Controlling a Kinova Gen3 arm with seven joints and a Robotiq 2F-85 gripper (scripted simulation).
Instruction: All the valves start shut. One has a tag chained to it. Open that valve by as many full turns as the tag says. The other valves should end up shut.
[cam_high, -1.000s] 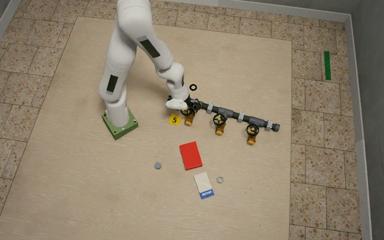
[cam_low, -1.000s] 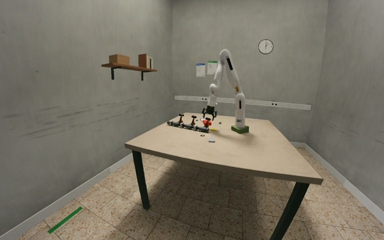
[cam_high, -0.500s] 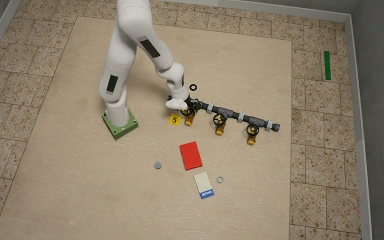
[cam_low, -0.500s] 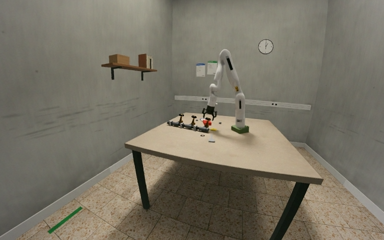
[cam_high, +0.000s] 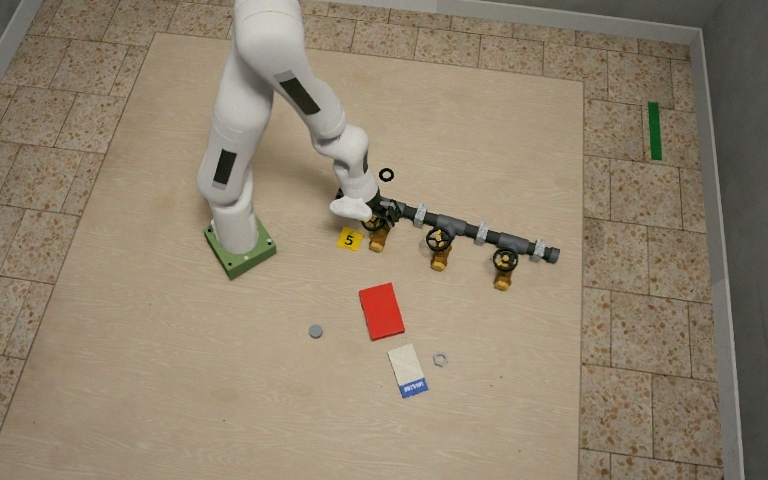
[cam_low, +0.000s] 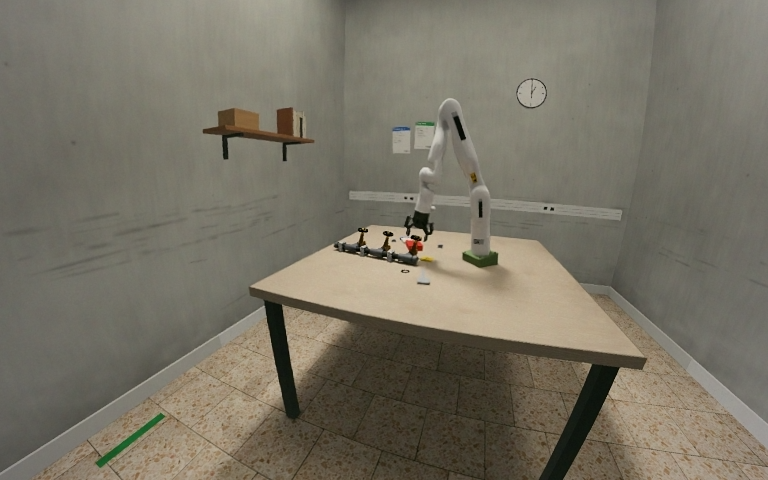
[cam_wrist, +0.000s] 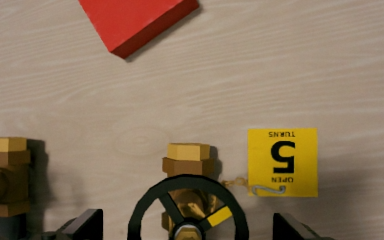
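Right now the yellow tag is 11 cm below my hand, 6 cm behind it and 1 cm to the right of it. The rest, counted from my hand: blue card: 29 cm to the right, 19 cm ahead, 10 cm below; then red block: 18 cm to the right, 10 cm below, 8 cm ahead; then grey disc: 27 cm to the right, 10 cm below, 5 cm behind.
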